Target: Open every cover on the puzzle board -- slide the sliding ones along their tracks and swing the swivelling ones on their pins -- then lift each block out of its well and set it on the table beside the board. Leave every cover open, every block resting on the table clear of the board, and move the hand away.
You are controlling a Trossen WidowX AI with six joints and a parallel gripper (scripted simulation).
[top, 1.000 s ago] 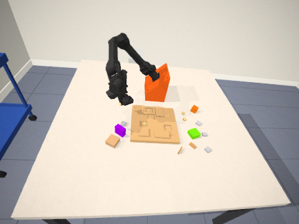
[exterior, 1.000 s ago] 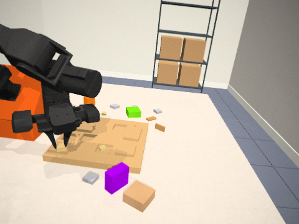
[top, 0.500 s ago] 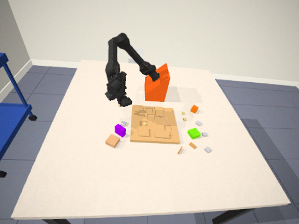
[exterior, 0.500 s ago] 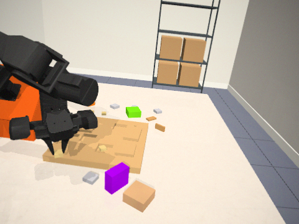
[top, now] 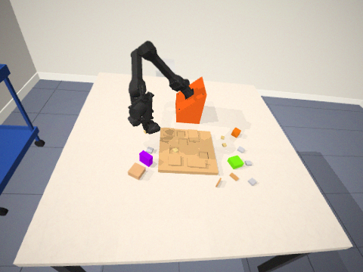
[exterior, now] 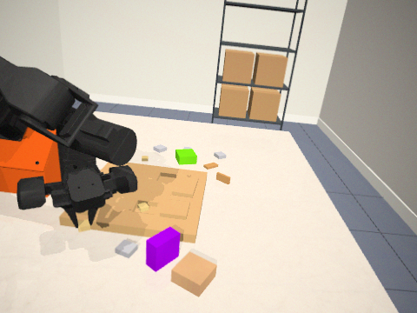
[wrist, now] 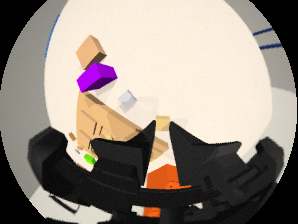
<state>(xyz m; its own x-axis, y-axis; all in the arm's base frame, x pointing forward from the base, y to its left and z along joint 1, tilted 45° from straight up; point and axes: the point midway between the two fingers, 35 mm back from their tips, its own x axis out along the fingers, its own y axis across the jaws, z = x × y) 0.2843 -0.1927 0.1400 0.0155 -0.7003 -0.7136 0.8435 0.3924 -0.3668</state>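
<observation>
My gripper tip is 5 cm short of the tan puzzle board, 20 cm to the right of it and 5 cm above it. The rest, counted from my gripper tip: green block: 12 cm ahead, 48 cm to the left, 6 cm below; then grey piece: 7 cm ahead, 3 cm to the left, 6 cm below; then purple block: 15 cm ahead, 1 cm to the left, 4 cm below.
</observation>
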